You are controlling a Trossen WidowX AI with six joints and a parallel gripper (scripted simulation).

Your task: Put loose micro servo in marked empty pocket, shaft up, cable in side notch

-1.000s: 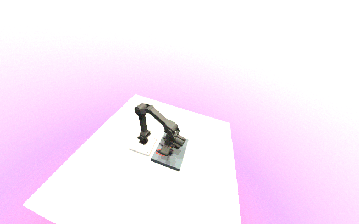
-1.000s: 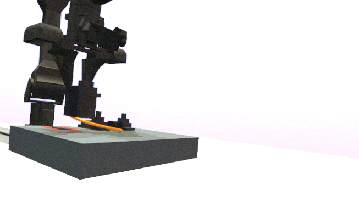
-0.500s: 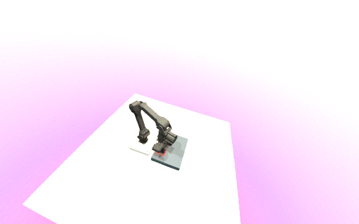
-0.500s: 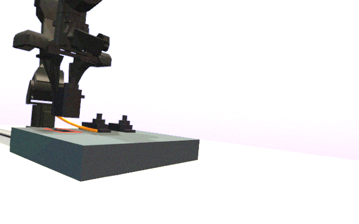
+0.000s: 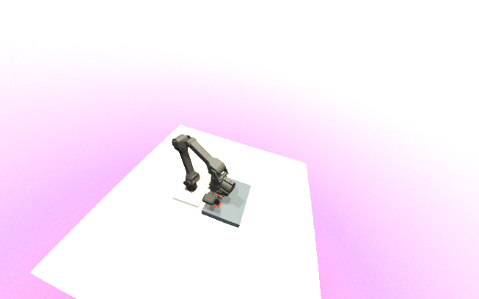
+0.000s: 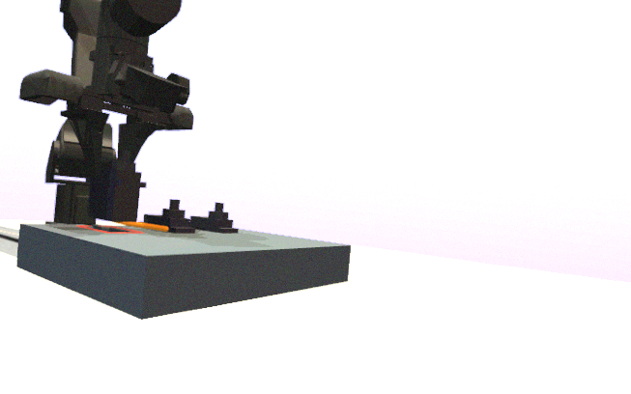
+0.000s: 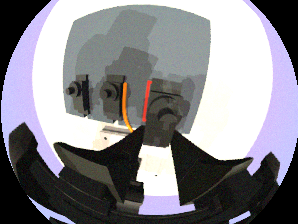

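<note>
Right now the grey deck is 120 mm ahead of my gripper tip, 80 mm to the left of it and 80 mm below it.
</note>
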